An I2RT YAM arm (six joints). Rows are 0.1 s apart.
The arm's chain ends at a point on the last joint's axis. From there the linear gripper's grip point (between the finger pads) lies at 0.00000 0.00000 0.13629 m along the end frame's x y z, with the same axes.
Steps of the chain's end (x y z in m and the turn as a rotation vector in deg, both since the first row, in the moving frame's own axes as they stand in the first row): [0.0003 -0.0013 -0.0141 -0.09 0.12 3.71]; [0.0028 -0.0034 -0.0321 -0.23 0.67 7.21]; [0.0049 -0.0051 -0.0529 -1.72 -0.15 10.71]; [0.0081 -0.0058 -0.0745 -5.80 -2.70 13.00]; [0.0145 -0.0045 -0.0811 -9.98 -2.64 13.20]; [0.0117 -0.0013 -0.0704 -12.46 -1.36 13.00]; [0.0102 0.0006 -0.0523 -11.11 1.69 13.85]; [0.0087 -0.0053 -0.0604 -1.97 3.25 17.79]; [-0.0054 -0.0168 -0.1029 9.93 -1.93 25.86]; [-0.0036 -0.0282 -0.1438 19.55 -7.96 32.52]
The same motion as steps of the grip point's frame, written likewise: [0.0006 -0.0011 -0.0141 -0.09 0.12 3.71]; [0.0044 -0.0028 -0.0321 -0.23 0.67 7.21]; [0.0042 -0.0011 -0.0530 -1.72 -0.15 10.71]; [0.0002 0.0071 -0.0753 -5.80 -2.70 13.00]; [0.0056 0.0182 -0.0833 -9.98 -2.64 13.20]; [0.0052 0.0275 -0.0736 -12.46 -1.36 13.00]; [0.0110 0.0271 -0.0549 -11.11 1.69 13.85]; [0.0156 0.0005 -0.0607 -1.97 3.25 17.79]; [-0.0046 -0.0405 -0.1050 9.93 -1.93 25.86]; [-0.0084 -0.0764 -0.1527 19.55 -7.96 32.52]
